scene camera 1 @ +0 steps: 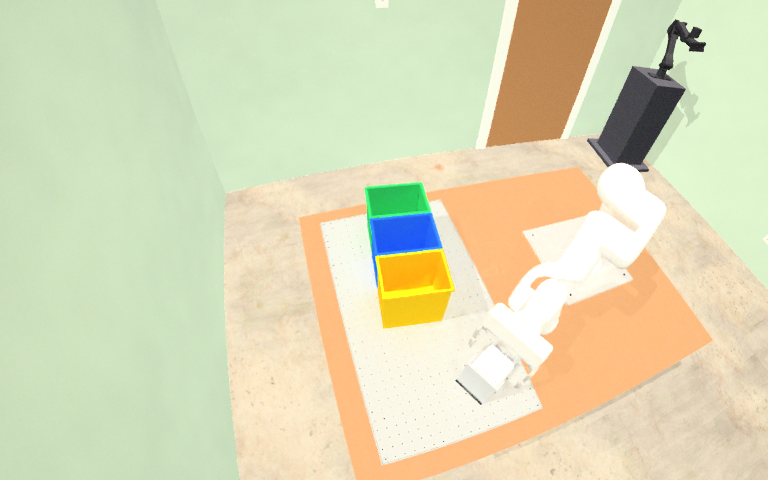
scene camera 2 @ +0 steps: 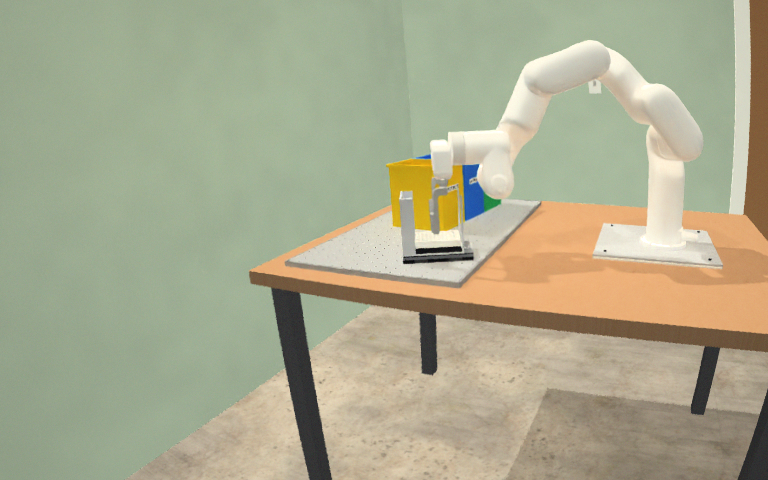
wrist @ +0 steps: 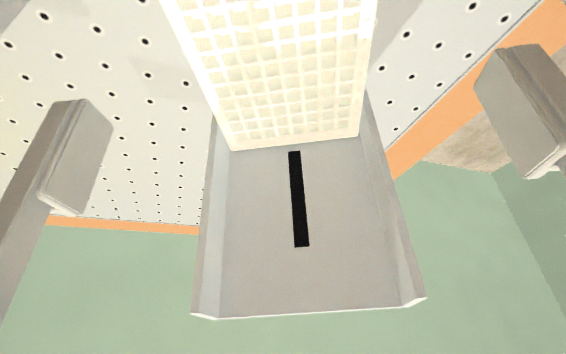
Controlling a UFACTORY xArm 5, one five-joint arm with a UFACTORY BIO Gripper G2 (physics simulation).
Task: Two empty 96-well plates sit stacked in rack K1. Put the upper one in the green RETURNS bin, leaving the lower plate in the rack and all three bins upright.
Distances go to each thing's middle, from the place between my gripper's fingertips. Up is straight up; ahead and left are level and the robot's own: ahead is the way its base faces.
Scene:
I see my gripper 3 cm above the white 96-well plate (scene camera 1: 493,365). From my hand the other things lie so: green bin (scene camera 1: 399,199) (50 cm to the right, 18 cm ahead, 2 cm above); then yellow bin (scene camera 1: 413,288) (24 cm to the right, 18 cm ahead, 2 cm above); then blue bin (scene camera 1: 408,233) (37 cm to the right, 18 cm ahead, 2 cm above).

